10 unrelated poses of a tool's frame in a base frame.
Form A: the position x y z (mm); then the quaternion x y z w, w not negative.
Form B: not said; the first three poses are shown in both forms.
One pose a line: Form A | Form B
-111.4 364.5 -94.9 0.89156 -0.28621 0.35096 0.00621 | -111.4 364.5 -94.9 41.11 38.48 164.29
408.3 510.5 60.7 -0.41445 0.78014 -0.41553 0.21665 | 408.3 510.5 60.7 140.33 43.04 140.11
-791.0 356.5 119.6 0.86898 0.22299 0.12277 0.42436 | -791.0 356.5 119.6 -18.03 23.74 131.76
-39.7 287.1 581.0 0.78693 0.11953 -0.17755 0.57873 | -39.7 287.1 581.0 -23.43 -8.11 105.65
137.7 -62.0 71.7 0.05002 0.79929 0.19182 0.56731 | 137.7 -62.0 71.7 158.60 67.83 -138.53
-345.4 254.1 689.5 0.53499 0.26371 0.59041 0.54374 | -345.4 254.1 689.5 65.54 66.71 43.15
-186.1 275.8 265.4 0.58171 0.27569 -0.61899 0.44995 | -186.1 275.8 265.4 -84.68 -28.17 78.80
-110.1 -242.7 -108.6 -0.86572 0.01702 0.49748 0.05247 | -110.1 -242.7 -108.6 9.20 -59.27 -167.82
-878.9 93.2 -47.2 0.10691 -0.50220 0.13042 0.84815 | -878.9 93.2 -47.2 35.45 -55.49 33.45
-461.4 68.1 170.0 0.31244 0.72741 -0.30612 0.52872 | -461.4 68.1 170.0 -107.52 35.30 108.10
